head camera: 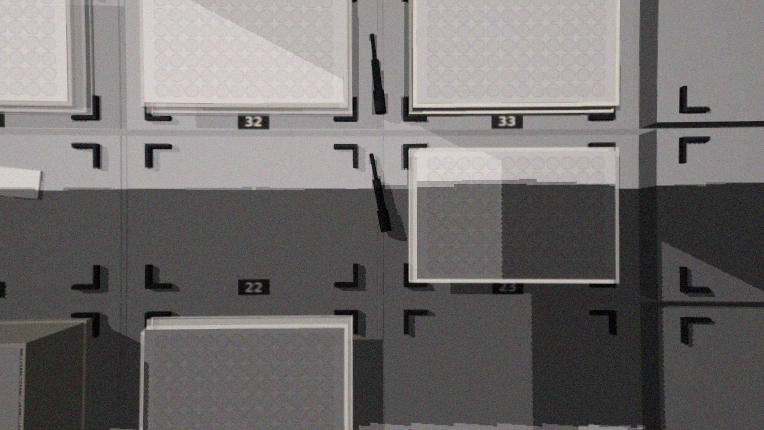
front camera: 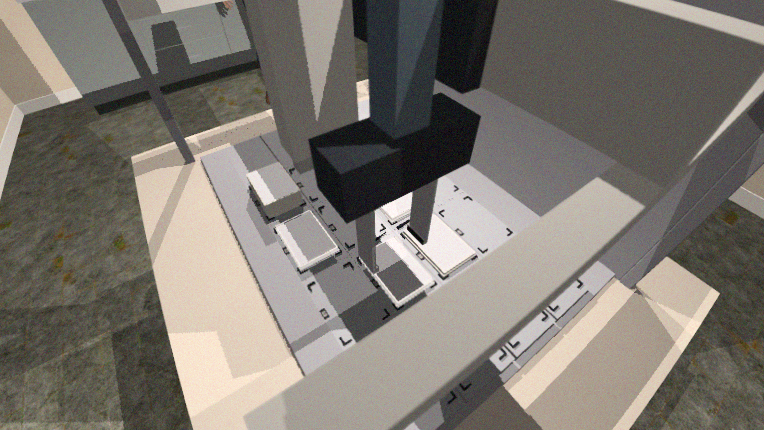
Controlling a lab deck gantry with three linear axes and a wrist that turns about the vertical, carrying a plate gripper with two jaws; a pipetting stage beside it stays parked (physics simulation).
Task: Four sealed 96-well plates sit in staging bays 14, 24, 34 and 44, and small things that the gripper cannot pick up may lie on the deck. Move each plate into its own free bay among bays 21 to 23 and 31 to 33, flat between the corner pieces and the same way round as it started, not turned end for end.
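Places are measured from the robot's base along level axes (x left, y ahead, z down), in centimetres.
Pixels of known places: gripper, fingertip midpoint: [front camera: 393,249]; robot's base, origin of the base link: [front camera: 250,187].
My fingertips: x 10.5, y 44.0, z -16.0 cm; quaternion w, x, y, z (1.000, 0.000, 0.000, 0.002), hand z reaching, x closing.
For each thing: its top centre in the pictures, then the offset to it from my fingertips. "pt": a spot on its surface instead.
- sealed plate, middle of its top: [head camera: 515,215] [front camera: 395,267] dx +4.5, dy -4.8, dz +14.5 cm
- second plate, middle of its top: [head camera: 515,38] [front camera: 438,241] dx +15.2, dy -4.8, dz +14.5 cm
- third plate, middle of its top: [head camera: 244,38] [front camera: 390,194] dx +15.2, dy -21.2, dz +14.5 cm
- fourth plate, surface spot: [head camera: 32,53] pt dx +14.2, dy -33.6, dz +14.5 cm
- tall box, middle of its top: [front camera: 272,181] dx -6.2, dy -37.6, dz +11.8 cm
- small white piece, middle of its top: [head camera: 18,182] dx +6.6, dy -35.8, dz +15.9 cm
One sealed plate [front camera: 403,280] [head camera: 513,224] lies flat in bay 23, between the corner pieces. A second plate [front camera: 450,248] [head camera: 507,53] lies in bay 33. A third plate [front camera: 396,208] [head camera: 240,53] lies in bay 32. A fourth plate [head camera: 32,53] shows partly at the head view's left edge, in the bay left of 32. My gripper [front camera: 396,255] is open and empty; in the front view its jaws stand apart above the area of bays 23 and 33. The jaws do not show in the head view. No plate shows in the visible part of the staging bays.
Another plate [front camera: 307,240] [head camera: 245,379] lies in the row below bay 22. A tall box [front camera: 275,189] [head camera: 42,373] stands beside it. Two thin dark tools [head camera: 377,80] [head camera: 381,197] lie left of bays 33 and 23. A small white piece [head camera: 18,181] lies left of bay 22.
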